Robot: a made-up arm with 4 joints. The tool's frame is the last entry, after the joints.
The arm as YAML. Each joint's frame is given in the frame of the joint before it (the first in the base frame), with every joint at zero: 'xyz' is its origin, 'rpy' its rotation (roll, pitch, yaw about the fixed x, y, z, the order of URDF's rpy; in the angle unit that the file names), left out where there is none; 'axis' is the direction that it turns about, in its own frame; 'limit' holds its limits. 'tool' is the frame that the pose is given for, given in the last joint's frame.
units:
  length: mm
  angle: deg
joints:
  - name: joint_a
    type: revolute
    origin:
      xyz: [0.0, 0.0, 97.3]
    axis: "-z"
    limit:
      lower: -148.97
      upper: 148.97
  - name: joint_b
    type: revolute
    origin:
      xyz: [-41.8, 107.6, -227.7]
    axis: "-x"
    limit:
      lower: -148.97
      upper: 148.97
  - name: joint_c
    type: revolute
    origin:
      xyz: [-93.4, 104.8, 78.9]
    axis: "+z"
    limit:
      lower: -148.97
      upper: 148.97
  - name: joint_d
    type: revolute
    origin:
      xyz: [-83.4, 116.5, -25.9]
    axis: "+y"
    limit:
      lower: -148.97
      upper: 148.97
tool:
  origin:
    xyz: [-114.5, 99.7, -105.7]
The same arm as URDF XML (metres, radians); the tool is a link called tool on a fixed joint. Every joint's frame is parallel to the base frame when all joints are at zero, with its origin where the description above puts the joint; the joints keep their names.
<robot name="arm">
<joint name="joint_a" type="revolute"><parent link="base_link"/><child link="link1"/><origin xyz="0 0 0.0973"/><axis xyz="0 0 -1"/><limit lower="-2.6" upper="2.6"/></joint>
<joint name="joint_b" type="revolute"><parent link="link1"/><child link="link2"/><origin xyz="-0.0418 0.1076 -0.2277"/><axis xyz="-1 0 0"/><limit lower="-2.6" upper="2.6"/></joint>
<joint name="joint_c" type="revolute"><parent link="link2"/><child link="link3"/><origin xyz="-0.0934 0.1048 0.0789"/><axis xyz="0 0 1"/><limit lower="-2.6" upper="2.6"/></joint>
<joint name="joint_d" type="revolute"><parent link="link3"/><child link="link4"/><origin xyz="-0.0834 0.1165 -0.0259"/><axis xyz="0 1 0"/><limit lower="-2.6" upper="2.6"/></joint>
<joint name="tool_joint" type="fixed"><parent link="link4"/><child link="tool"/><origin xyz="-0.1145 0.0997 -0.1057"/></joint>
<link name="base_link"/>
<link name="link1"/>
<link name="link2"/>
<link name="link3"/>
<link name="link4"/>
<link name="tool"/>
</robot>

